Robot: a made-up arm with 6 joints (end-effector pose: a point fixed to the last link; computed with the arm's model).
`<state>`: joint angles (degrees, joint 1 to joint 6).
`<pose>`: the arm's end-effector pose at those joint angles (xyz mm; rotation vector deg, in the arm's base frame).
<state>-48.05 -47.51 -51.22 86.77 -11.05 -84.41</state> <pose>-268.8 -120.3 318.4 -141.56 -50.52 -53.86</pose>
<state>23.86 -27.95 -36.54 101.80 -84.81 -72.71</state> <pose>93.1 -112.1 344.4 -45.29 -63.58 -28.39</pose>
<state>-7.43 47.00 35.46 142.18 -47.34 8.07</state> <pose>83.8 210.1 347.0 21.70 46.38 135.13</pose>
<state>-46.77 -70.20 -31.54 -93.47 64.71 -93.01</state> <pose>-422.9 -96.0 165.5 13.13 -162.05 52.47</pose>
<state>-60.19 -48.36 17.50 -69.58 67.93 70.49</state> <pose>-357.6 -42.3 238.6 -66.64 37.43 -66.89</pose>
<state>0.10 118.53 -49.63 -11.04 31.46 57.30</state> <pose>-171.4 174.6 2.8 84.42 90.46 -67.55</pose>
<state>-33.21 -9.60 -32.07 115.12 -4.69 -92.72</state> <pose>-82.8 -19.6 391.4 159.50 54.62 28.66</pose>
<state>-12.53 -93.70 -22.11 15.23 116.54 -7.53</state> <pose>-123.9 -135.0 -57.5 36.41 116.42 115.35</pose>
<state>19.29 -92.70 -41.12 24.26 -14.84 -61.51</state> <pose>63.8 -156.0 89.1 -49.71 -97.96 -21.09</pose>
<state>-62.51 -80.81 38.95 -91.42 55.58 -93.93</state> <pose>-381.2 -159.5 98.3 -12.17 -117.04 -25.63</pose>
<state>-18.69 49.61 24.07 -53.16 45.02 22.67</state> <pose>-37.8 172.7 187.5 -166.07 -16.93 44.97</pose>
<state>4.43 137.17 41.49 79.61 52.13 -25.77</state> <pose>111.3 297.4 -30.3 -21.62 19.36 -23.80</pose>
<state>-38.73 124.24 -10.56 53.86 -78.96 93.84</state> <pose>116.7 82.9 -142.7 23.91 58.12 88.45</pose>
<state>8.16 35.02 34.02 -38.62 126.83 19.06</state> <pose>-73.7 69.6 256.7 -74.80 -121.84 18.11</pose>
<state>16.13 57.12 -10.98 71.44 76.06 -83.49</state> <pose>3.2 237.2 120.8 17.83 33.74 -36.61</pose>
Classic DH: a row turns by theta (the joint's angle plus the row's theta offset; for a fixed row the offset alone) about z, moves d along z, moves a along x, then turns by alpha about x. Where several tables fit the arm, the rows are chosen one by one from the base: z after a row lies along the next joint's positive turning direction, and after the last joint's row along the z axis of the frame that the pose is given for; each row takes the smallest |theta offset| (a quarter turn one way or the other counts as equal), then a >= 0, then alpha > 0; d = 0 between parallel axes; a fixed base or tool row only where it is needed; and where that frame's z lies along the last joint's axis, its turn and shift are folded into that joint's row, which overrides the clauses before.
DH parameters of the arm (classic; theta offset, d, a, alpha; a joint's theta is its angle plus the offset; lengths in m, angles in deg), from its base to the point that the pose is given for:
base (fixed): -0.76 0.5272 -0.1067 17.43
joint 1: -89.27 -0.483 0.125 89.77
joint 2: 17.43 -0.0295 0.1462 90
joint 3: -90 -0.2623 0.0689 -90
joint 4: 0 -0.079 0.0081 -90
joint 5: 9.76 -0.1354 0.0464 105.88
joint 6: 1.71 -0.0661 -0.0305 82.98
tool (fixed): -27 -0.0267 0 0

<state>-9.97 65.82 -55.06 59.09 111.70 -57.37</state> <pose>-87.2 171.7 104.5 -47.68 92.34 -44.19</pose>
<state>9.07 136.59 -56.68 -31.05 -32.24 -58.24</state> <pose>-107.5 137.2 -80.3 31.48 -62.52 -74.53</pose>
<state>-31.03 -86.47 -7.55 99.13 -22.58 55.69</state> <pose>-145.7 -326.1 57.0 5.86 -124.94 114.75</pose>
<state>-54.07 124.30 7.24 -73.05 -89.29 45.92</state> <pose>-81.9 168.8 -15.4 -22.82 -19.33 -34.12</pose>
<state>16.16 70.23 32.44 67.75 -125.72 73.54</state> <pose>83.8 261.8 361.1 -15.56 -85.07 150.28</pose>
